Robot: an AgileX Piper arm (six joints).
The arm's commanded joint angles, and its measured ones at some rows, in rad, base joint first. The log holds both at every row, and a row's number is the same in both.
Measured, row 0:
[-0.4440 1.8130 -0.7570 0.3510 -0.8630 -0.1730]
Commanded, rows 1 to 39:
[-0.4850 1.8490 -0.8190 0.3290 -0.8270 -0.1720]
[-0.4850 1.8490 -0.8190 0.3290 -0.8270 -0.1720]
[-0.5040 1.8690 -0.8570 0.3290 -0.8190 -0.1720]
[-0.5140 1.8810 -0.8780 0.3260 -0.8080 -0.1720]
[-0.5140 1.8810 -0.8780 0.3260 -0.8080 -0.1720]
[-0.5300 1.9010 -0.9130 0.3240 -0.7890 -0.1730]
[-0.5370 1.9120 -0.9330 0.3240 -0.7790 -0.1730]
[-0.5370 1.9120 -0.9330 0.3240 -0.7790 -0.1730]
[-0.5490 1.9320 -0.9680 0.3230 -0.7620 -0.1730]
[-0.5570 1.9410 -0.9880 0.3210 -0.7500 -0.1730]
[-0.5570 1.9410 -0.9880 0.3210 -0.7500 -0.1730]
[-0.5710 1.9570 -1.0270 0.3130 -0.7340 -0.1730]
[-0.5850 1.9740 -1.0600 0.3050 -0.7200 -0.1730]
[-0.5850 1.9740 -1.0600 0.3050 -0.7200 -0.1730]
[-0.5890 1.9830 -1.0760 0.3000 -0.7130 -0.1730]
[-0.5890 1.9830 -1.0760 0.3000 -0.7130 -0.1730]
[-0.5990 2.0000 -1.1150 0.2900 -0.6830 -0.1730]
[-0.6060 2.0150 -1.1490 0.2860 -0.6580 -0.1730]
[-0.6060 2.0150 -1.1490 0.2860 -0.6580 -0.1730]
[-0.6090 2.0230 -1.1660 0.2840 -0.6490 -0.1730]
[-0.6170 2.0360 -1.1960 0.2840 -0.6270 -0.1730]
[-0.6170 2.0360 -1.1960 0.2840 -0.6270 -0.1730]
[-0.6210 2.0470 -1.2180 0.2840 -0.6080 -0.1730]
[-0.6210 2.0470 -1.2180 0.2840 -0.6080 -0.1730]
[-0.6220 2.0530 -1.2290 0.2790 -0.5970 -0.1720]
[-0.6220 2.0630 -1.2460 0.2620 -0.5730 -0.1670]
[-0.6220 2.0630 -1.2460 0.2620 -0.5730 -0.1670]
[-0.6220 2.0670 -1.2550 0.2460 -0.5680 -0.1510]
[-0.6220 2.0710 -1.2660 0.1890 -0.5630 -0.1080]
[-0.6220 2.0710 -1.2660 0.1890 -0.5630 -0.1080]
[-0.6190 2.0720 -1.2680 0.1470 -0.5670 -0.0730]
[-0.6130 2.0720 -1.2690 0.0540 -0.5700 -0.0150]
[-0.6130 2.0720 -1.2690 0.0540 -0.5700 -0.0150]
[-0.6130 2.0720 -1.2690 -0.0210 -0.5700 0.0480]
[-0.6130 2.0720 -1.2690 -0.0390 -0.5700 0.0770]
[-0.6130 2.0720 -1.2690 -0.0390 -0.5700 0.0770]
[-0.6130 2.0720 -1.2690 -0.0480 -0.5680 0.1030]
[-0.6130 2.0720 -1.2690 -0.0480 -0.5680 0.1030]
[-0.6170 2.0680 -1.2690 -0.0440 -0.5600 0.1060]
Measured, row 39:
[-0.6590 2.0670 -1.2390 0.1160 -0.5530 0.0670]
